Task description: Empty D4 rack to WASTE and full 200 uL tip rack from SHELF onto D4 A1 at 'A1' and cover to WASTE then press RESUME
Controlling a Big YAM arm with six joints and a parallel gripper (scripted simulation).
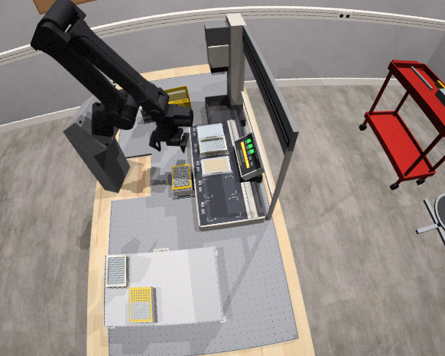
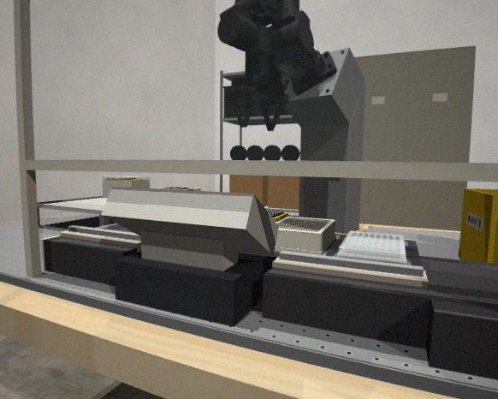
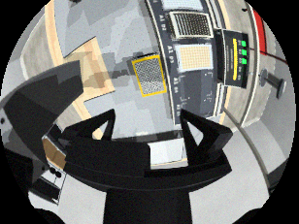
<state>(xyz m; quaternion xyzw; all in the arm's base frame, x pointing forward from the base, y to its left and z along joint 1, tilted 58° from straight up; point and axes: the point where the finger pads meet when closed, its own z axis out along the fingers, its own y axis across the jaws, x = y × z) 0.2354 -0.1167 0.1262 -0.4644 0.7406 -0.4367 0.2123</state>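
My gripper is now 25 cm above the black spare nest and 1 cm short of it. Round my hand: reservoir (22 cm ahead, 20 cm below, 5 cm to the left); then tan plate (20 cm below, 16 cm ahead, 5 cm to the right); then clear plate (27 cm ahead, 20 cm below, 14 cm to the left).
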